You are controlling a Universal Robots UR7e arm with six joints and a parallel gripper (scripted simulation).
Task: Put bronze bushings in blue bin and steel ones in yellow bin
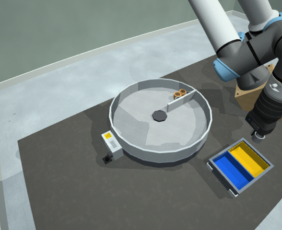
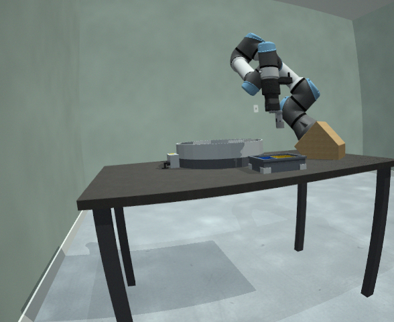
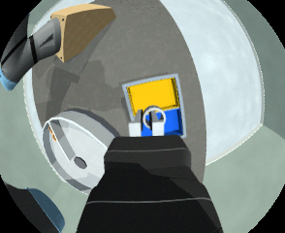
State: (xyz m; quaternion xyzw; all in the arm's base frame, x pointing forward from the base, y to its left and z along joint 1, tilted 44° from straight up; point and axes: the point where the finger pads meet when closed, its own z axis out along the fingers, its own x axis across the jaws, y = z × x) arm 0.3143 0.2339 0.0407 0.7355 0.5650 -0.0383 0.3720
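The bin lies 40 mm ahead of my hand, 20 mm to the left of it and 150 mm below it. Round my hand: turntable 100 mm ahead, 340 mm to the right, 130 mm below.
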